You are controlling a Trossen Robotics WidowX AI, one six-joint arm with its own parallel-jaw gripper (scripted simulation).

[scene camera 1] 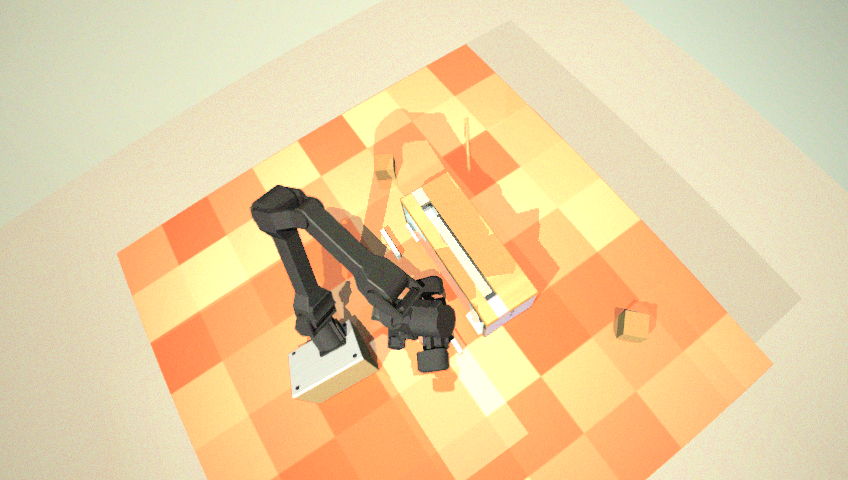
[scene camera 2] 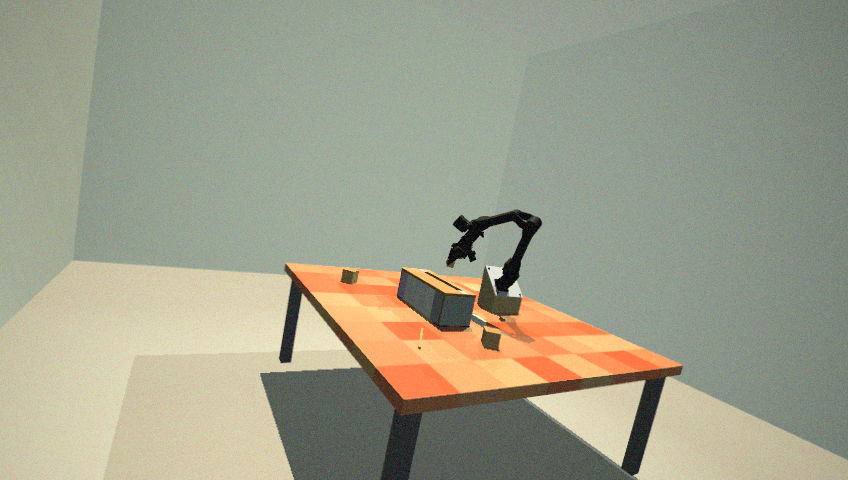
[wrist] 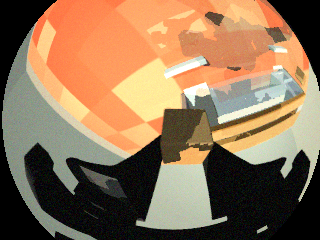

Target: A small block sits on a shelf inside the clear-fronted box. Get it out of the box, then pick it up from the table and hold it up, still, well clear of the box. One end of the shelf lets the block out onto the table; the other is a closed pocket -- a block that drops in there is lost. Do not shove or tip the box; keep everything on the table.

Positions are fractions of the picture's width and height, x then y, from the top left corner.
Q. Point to a small tan block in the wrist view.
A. At 0.58, 0.58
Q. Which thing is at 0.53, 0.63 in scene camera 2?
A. A long clear-fronted box.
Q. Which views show the long clear-fronted box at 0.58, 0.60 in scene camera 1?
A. Scene camera 1, scene camera 2 and the wrist view: all of them.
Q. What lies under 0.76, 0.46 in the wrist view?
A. A long clear-fronted box.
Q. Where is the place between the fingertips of my gripper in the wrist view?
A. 0.57, 0.58
